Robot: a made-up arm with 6 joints.
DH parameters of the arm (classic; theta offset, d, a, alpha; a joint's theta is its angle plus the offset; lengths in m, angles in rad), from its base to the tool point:
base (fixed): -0.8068 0 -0.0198 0
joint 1: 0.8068 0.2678 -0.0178 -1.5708
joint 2: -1.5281 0 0.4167 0
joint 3: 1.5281 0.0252 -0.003 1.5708
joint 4: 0 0.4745 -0.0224 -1.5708
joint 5: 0 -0.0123 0.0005 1.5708
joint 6: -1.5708 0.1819 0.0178 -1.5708
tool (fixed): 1.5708 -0.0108 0 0
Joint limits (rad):
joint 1: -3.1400..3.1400
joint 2: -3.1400..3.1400
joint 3: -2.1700..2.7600
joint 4: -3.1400..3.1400
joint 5: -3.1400..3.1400
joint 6: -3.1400..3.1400
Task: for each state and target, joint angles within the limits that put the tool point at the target. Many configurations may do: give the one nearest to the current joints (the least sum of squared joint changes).
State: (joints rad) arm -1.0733 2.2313 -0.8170 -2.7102 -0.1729 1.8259
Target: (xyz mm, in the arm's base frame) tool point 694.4 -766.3 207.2
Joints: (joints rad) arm -0.8882 1.6644 -0.1247 -2.7294 -0.1966 1.8293
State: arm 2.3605 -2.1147 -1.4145 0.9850 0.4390 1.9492
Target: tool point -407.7 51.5 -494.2
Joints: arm 2.8364 -2.9102 -1.2703 1.0451 0.4504 1.9599
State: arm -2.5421 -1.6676 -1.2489 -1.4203 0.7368 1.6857
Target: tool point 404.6 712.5 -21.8
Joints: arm -2.2388 -1.2859 -1.1047 -1.3890 0.8549 1.6946
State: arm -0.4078 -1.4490 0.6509 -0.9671 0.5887 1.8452
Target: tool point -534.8 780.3 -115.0
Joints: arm -1.0665 -2.2743 0.4027 -0.9867 0.7931 1.8499
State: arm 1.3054 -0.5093 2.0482 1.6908 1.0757 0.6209
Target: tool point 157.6 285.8 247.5
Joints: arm 0.5984 -0.3459 2.6144 1.4781 0.7776 0.5855
